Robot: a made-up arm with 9 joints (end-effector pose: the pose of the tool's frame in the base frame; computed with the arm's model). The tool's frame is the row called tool. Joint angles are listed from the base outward.
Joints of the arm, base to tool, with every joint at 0 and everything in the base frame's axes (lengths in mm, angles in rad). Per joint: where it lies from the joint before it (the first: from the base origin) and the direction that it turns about. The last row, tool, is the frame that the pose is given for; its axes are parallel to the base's.
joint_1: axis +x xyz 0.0 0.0 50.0
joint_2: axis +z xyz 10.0 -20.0 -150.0
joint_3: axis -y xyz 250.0 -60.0 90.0
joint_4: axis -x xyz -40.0 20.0 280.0
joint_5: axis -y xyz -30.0 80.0 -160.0
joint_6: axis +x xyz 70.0 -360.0 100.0
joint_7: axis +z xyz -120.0 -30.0 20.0
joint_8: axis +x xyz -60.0 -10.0 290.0
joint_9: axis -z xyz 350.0 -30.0 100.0
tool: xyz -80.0 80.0 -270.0
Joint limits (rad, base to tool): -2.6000..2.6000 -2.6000..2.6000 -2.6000..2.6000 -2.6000..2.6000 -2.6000..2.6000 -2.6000..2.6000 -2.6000..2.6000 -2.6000..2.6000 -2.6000..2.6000
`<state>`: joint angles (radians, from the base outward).
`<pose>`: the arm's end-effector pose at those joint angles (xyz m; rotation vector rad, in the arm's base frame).
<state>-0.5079 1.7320 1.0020 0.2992 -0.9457 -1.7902 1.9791 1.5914 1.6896</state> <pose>0.0790 -0.3485 -0.0995 -2.3739 -0.4177 -0.5003</pose>
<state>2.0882 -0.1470 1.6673 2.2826 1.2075 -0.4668 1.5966 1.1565 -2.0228</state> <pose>-0.2195 0.3836 0.0320 1.2598 0.4294 1.5710</pose>
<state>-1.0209 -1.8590 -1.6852 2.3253 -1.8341 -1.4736 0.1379 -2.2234 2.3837</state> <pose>-0.7572 -0.4938 0.4897 -0.2113 0.7173 0.8144</pose>
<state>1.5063 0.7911 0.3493 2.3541 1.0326 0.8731 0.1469 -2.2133 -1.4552</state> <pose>-0.5752 -0.4593 0.2858 -2.1668 0.1940 -0.5957</pose>
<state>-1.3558 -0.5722 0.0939 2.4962 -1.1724 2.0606 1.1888 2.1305 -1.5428</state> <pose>0.4647 0.6354 -0.1169 -0.3015 -0.1678 1.8446</pose>
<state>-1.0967 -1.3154 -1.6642 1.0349 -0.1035 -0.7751 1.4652 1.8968 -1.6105</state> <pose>0.1272 -0.0759 0.6008 1.9275 0.2341 -0.6725</pose>
